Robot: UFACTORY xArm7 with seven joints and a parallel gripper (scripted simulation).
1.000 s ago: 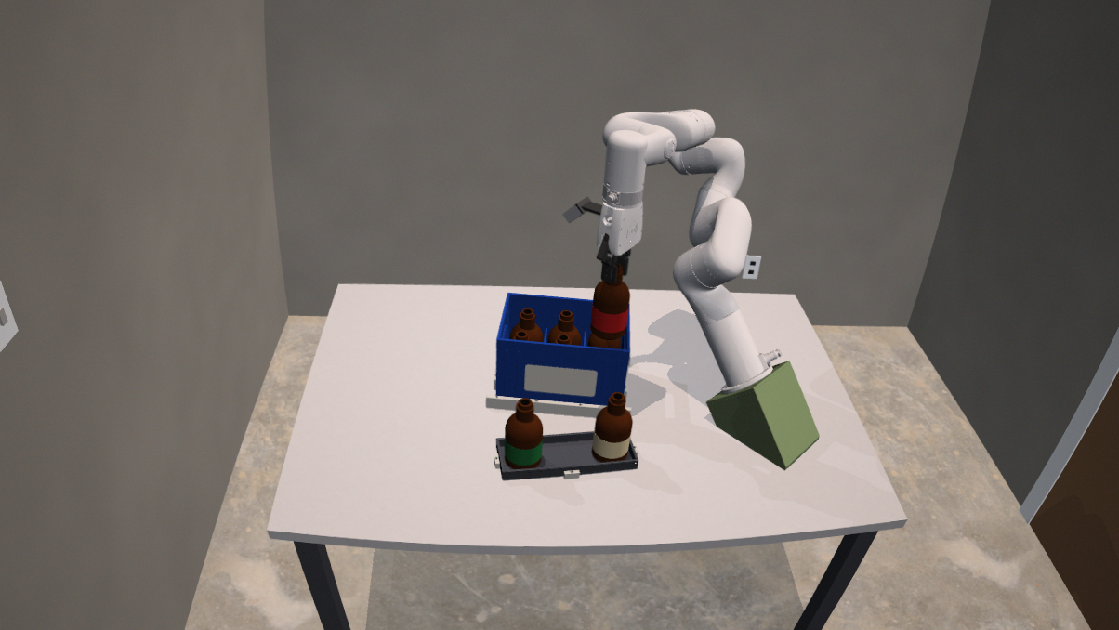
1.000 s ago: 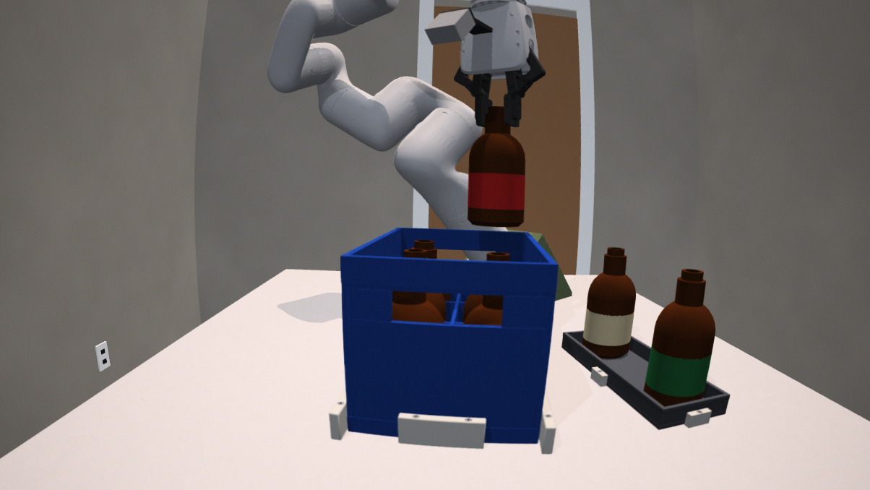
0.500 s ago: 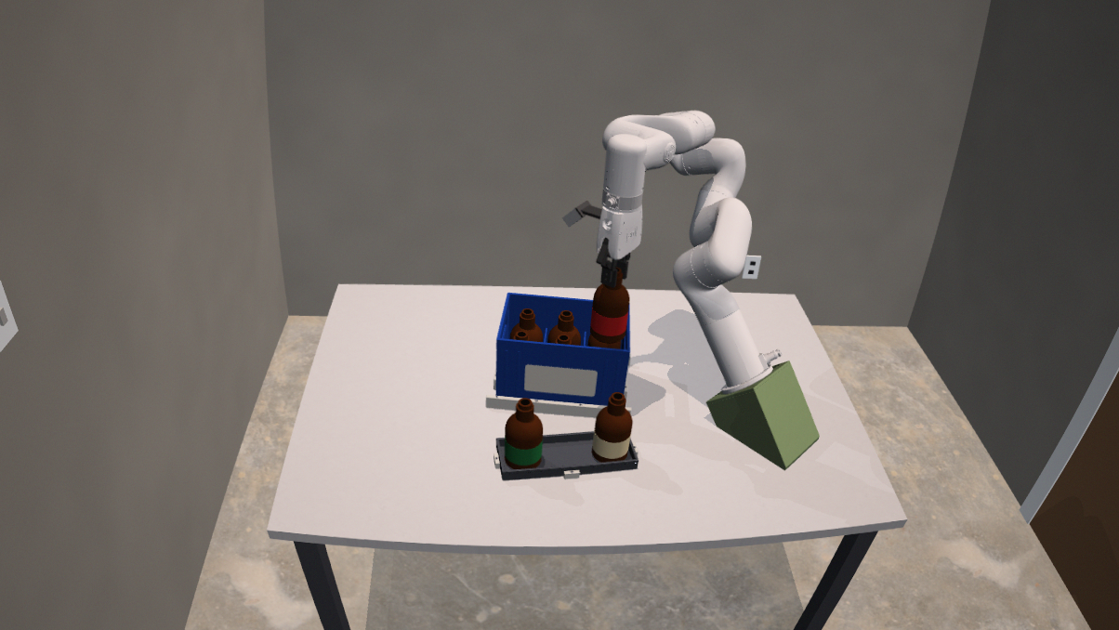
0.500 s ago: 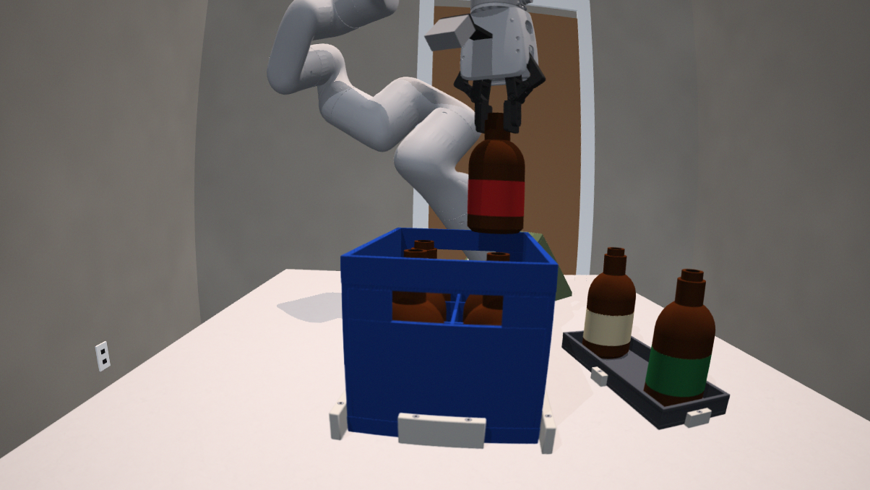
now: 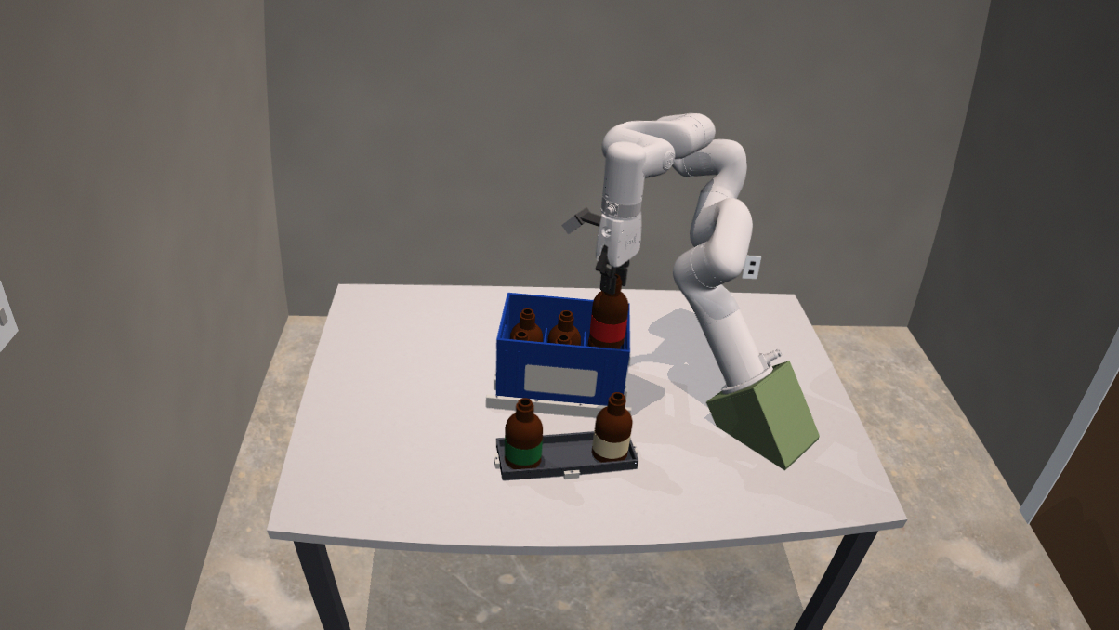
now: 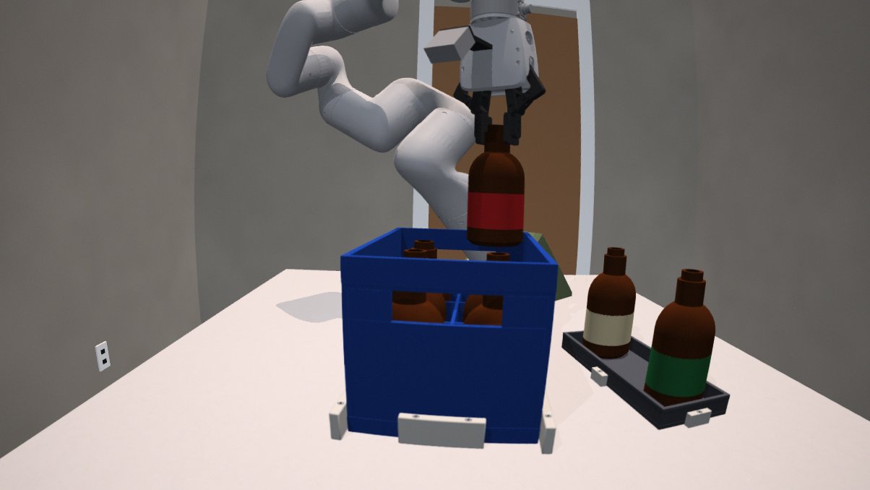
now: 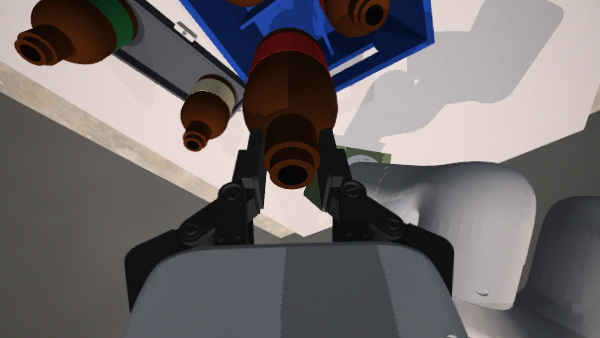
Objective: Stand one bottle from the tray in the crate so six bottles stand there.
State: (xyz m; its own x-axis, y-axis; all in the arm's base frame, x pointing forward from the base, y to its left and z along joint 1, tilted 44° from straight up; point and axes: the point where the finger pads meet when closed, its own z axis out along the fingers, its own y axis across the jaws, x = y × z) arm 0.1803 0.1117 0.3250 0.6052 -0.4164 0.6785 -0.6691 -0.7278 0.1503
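My gripper is now 70 mm above the red-labelled bottle. Round my hand: blue crate 230 mm below, 70 mm to the right, 70 mm ahead; then dark tray 300 mm below, 170 mm to the left, 120 mm ahead.
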